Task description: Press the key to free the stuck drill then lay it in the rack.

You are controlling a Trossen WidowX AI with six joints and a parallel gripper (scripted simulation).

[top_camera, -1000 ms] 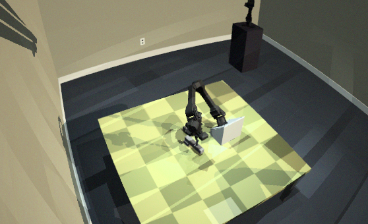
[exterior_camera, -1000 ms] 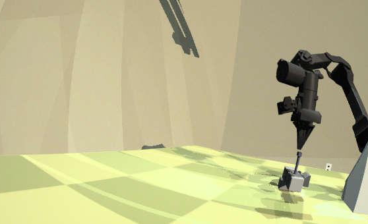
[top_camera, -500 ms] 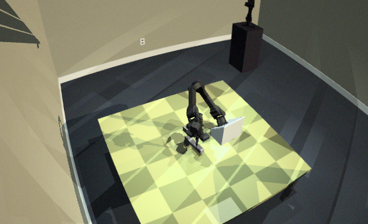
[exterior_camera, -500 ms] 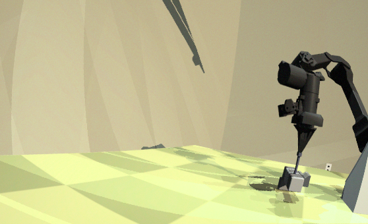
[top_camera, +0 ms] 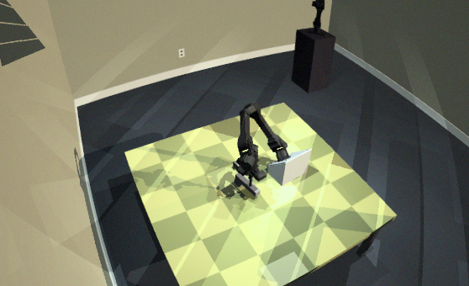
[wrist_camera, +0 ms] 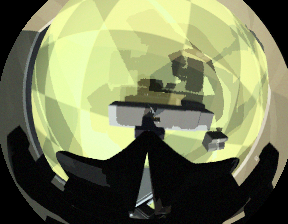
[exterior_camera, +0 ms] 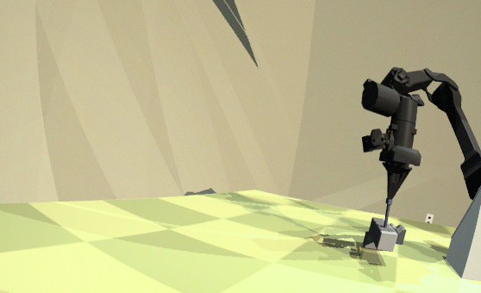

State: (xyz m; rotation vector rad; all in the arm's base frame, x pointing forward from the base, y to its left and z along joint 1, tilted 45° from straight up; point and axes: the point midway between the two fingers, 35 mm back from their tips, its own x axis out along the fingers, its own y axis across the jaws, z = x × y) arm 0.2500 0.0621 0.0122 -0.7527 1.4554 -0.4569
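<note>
My gripper tip is 30 mm above the dark key. Also, from my gripper tip: grey block (40 mm to the right, 80 mm below).
</note>
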